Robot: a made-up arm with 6 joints. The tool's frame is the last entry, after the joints. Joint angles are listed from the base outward. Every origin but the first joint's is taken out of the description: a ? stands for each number. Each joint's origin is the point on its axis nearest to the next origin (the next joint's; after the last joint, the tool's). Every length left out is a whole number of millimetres.
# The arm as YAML. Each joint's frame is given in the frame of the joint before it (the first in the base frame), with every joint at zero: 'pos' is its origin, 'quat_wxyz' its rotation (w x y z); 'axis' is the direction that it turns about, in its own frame. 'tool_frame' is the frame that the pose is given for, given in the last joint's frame.
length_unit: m
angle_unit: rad
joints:
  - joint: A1
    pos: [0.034, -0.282, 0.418]
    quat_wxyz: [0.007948, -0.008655, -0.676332, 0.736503]
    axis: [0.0, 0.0, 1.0]
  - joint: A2
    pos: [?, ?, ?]
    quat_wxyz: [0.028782, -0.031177, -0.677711, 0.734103]
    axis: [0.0, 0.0, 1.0]
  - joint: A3
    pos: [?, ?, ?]
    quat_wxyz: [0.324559, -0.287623, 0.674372, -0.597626]
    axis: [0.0, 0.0, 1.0]
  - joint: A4
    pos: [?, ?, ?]
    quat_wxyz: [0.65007, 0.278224, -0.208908, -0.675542]
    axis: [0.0, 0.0, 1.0]
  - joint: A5
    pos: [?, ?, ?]
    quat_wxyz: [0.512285, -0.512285, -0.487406, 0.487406]
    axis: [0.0, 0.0, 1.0]
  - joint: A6
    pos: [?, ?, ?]
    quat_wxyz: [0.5, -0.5, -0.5, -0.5]
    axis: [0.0, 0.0, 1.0]
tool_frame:
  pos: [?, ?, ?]
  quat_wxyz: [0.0, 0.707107, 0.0, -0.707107]
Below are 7 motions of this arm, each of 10 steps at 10 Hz.
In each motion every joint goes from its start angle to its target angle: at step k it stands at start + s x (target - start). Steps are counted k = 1, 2, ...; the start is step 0. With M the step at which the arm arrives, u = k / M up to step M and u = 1 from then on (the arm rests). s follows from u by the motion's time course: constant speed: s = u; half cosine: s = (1 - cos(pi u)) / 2; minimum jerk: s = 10 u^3 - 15 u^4 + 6 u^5.
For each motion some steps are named. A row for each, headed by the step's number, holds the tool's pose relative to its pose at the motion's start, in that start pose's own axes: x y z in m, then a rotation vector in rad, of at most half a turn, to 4 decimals.
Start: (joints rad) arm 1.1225 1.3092 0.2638 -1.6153 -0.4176 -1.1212
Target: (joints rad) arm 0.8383 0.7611 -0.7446 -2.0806 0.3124 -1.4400
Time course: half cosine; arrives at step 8
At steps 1, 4, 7, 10:
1: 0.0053 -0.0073 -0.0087 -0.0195 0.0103 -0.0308
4: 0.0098 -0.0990 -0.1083 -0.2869 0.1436 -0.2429
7: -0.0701 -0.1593 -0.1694 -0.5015 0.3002 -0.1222
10: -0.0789 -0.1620 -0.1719 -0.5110 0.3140 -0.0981

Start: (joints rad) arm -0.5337 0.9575 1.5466 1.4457 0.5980 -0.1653
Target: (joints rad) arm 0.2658 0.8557 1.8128 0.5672 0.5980 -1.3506
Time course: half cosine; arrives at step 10
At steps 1, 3, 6, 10:
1: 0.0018 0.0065 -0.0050 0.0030 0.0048 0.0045
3: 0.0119 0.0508 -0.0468 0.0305 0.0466 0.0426
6: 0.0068 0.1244 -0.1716 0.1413 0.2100 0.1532
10: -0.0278 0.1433 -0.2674 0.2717 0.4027 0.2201

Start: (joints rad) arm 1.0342 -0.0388 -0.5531 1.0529 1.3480 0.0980
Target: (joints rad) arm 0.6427 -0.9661 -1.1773 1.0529 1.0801 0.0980
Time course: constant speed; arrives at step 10
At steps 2, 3, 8, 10:
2: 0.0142 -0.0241 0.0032 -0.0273 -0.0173 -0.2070
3: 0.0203 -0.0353 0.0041 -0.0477 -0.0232 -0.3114
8: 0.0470 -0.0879 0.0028 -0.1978 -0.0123 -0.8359
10: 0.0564 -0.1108 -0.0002 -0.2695 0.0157 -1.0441

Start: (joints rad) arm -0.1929 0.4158 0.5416 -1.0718 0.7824 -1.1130
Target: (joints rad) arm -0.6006 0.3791 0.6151 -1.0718 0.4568 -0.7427
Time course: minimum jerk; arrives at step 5
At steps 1, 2, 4, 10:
1: -0.0013 -0.0029 -0.0067 -0.0307 0.0308 -0.0076
2: -0.0096 -0.0165 -0.0348 -0.1642 0.1710 -0.0356
4: -0.0438 -0.0504 -0.0889 -0.4544 0.5212 -0.0601
10: -0.0478 -0.0534 -0.0929 -0.4787 0.5544 -0.0592

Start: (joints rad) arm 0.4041 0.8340 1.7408 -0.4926 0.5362 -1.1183
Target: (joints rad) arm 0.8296 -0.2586 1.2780 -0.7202 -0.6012 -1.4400
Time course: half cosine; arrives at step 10
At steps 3, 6, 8, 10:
3: -0.0775 0.0255 -0.0522 -0.0748 0.1725 0.3402
6: -0.2107 -0.0439 -0.1480 -0.4021 0.4927 0.8783
8: -0.2281 -0.1167 -0.1871 -0.6555 0.5983 1.0241
10: -0.2236 -0.1431 -0.1991 -0.7557 0.6201 1.0464

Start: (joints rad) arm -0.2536 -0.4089 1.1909 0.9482 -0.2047 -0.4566
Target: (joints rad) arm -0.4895 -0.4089 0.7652 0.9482 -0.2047 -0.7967
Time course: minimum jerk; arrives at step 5
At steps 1, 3, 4, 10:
1: 0.0058 0.0021 -0.0046 -0.0053 0.0069 -0.0265
3: 0.0696 0.0025 -0.0571 -0.0571 0.0471 -0.3257
4: 0.0949 -0.0093 -0.0791 -0.0768 0.0447 -0.4546
10: 0.1004 -0.0128 -0.0838 -0.0812 0.0426 -0.4835

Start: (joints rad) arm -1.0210 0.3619 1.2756 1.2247 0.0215 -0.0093
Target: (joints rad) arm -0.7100 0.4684 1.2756 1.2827 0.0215 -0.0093
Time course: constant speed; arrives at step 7
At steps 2, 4, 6, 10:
2: 0.0192 -0.0050 -0.0090 0.0528 0.0817 0.0363
4: 0.0383 -0.0086 -0.0201 0.1032 0.1654 0.0705
6: 0.0571 -0.0108 -0.0335 0.1512 0.2509 0.1026
10: 0.0663 -0.0114 -0.0409 0.1743 0.2943 0.1178

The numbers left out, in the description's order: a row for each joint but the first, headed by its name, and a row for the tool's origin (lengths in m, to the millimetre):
A2: -0.048 0.005 0.0
A3: 0.062 0.026 0.0
A4: 0.083 0.013 0.0
A5: 0.22 -0.025 0.0
A6: -0.115 -0.138 0.0
tool: 0.026 -0.014 0.0

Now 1 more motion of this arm.
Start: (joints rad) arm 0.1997 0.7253 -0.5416 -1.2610 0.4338 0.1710
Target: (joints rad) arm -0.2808 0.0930 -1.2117 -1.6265 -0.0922 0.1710
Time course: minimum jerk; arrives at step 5
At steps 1, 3, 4, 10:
1: -0.0076 0.0170 -0.0050 -0.0329 0.0060 0.0824
3: -0.1836 0.1091 -0.0577 -0.2983 -0.0459 1.0675
4: -0.2716 0.0761 -0.0768 -0.3711 -0.1463 1.5028
10: -0.2887 0.0628 -0.0812 -0.3853 -0.1765 1.5999

